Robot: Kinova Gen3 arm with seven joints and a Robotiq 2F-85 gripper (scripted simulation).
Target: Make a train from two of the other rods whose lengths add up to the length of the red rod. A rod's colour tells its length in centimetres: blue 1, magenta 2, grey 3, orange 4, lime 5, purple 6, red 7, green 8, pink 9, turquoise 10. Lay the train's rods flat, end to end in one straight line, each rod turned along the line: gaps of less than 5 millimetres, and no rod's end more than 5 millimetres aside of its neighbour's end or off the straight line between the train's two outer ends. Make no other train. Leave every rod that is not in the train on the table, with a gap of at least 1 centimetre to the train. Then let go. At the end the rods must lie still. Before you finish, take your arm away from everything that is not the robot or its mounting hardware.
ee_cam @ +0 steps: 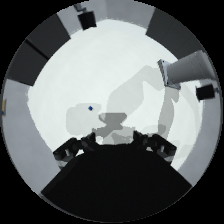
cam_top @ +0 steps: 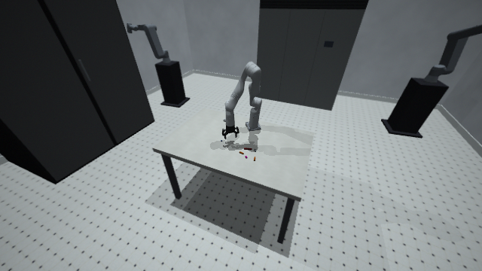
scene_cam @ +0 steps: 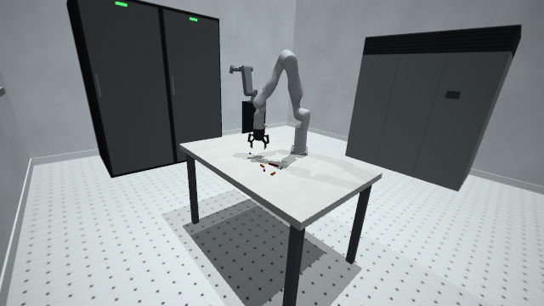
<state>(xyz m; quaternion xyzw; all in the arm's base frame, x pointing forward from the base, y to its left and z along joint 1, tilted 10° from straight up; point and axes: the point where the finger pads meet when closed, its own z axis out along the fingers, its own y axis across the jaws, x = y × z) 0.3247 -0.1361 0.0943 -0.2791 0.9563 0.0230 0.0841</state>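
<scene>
My hand is 20 mm short of the grey rod, 230 mm to the right of it and 70 mm above it. Round my hand: magenta rod (130 mm ahead, 180 mm to the left, 70 mm below); red rod (20 mm ahead, 160 mm to the left, 70 mm below); tiny blue rod (20 mm behind, 100 mm to the right, 70 mm below).
</scene>
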